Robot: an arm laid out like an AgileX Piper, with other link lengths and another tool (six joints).
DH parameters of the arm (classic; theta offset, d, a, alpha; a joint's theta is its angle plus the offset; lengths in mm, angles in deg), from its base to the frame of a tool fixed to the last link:
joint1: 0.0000 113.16 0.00 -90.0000
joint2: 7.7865 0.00 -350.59 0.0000
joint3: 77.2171 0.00 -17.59 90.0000
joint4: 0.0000 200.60 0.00 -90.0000
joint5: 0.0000 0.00 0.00 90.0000
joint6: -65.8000 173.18 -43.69 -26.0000
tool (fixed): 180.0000 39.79 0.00 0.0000
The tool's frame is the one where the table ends.
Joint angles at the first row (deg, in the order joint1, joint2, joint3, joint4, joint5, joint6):
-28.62, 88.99, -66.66, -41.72, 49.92, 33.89
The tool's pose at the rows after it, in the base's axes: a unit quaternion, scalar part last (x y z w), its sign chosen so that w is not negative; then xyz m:
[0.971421, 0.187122, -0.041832, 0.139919, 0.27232, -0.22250, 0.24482]
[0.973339, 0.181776, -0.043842, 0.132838, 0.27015, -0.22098, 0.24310]
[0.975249, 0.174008, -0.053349, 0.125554, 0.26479, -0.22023, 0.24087]
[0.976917, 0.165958, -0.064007, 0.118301, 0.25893, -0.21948, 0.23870]
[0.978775, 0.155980, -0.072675, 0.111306, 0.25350, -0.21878, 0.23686]
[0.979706, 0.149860, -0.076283, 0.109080, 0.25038, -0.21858, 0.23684]
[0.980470, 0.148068, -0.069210, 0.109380, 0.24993, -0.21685, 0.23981]
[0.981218, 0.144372, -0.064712, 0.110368, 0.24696, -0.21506, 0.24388]
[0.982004, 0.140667, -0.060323, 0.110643, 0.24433, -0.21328, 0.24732]
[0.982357, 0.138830, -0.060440, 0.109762, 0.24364, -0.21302, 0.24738]
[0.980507, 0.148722, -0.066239, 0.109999, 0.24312, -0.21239, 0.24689]
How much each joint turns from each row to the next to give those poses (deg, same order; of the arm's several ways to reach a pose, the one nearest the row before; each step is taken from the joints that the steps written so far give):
0.00, 0.00, 0.00, 1.03, 0.61, 0.00
0.00, 0.00, 0.00, 0.71, 0.79, 0.00
0.00, 0.00, 0.00, 0.33, 1.62, 0.00
0.00, 0.00, 0.00, 0.27, 1.73, 0.00
0.00, 0.00, 0.00, 0.25, 1.65, 0.32
0.00, -0.12, 0.00, 0.02, 0.86, 0.31
0.00, -0.61, 0.00, 0.46, -0.07, 0.04
0.00, -0.87, 0.00, 0.31, 0.44, 0.02
0.00, -0.76, 0.00, 0.35, 0.41, 0.04
0.00, -0.06, 0.00, 0.07, 0.20, 0.11
0.00, 0.00, 0.00, 0.00, -0.05, -1.33

